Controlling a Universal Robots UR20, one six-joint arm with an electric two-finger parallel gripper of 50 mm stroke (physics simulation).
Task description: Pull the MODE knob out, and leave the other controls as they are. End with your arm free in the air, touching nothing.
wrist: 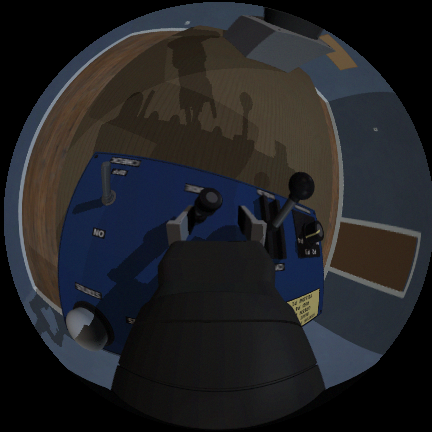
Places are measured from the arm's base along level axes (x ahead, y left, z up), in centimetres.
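Pixels of known places: gripper, between the fingertips: (216, 214).
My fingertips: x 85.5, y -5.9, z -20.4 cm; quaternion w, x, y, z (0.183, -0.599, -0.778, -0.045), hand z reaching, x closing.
Observation:
Behind a point stands the place of what it marks.
The black MODE knob (209, 201) {x 84.4, y -7.8, z -18.0 cm}, round with a grey centre on its cap, stands on the blue panel (145, 200) {x 85.7, y -14.4, z -22.5 cm} in front of its label, which is partly hidden by the knob. My gripper (216, 214) {x 85.5, y -5.9, z -20.4 cm} is open with nothing between its fingers. The knob is just beyond the left finger in the view, near that finger's tip and left of the middle of the gap. Whether the finger touches the knob cannot be told. The right finger stands apart from the knob, near the slotted lever.
A ball-topped lever (301, 186) {x 79.7, y 2.9, z -16.1 cm} and a rotary selector (313, 232) {x 85.1, y 14.3, z -19.6 cm} stand on the right. A metal toggle switch (106, 184) {x 84.8, y -19.2, z -20.1 cm} stands on the left, a white dome lamp (89, 327) {x 97.7, y -18.8, z -12.1 cm} at the lower left. A yellow label (304, 306) {x 99.5, y 14.0, z -15.1 cm} is at the lower right. The panel rests on a brown table (285, 115) {x 49.6, y 14.2, z -31.8 cm}.

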